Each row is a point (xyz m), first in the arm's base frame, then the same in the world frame.
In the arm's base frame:
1: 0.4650 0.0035 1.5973
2: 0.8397 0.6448 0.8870
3: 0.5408 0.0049 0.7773
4: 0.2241 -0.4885 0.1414
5: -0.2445 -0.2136 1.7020
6: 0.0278 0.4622 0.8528
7: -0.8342 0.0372 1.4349
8: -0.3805 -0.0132 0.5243
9: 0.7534 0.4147 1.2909
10: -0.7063 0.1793 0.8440
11: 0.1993 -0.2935 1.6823
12: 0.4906 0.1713 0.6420
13: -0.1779 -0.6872 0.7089
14: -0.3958 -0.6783 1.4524
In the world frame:
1: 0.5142 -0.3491 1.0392
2: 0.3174 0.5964 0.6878
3: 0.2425 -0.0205 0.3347
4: -0.1133 -0.3441 -0.3841
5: 0.0336 -0.9109 1.1611
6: -0.3184 0.0601 0.7308
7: -0.6604 -0.9110 1.1808
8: -0.6322 -0.4035 0.2980
9: 0.4896 0.2284 0.9296
10: -0.8433 -0.5259 0.7291
11: 0.4279 -0.7466 1.0152
12: 0.0871 0.1342 0.3144
13: -0.1517 -0.9021 0.0746
14: -0.0348 -1.2661 0.7485

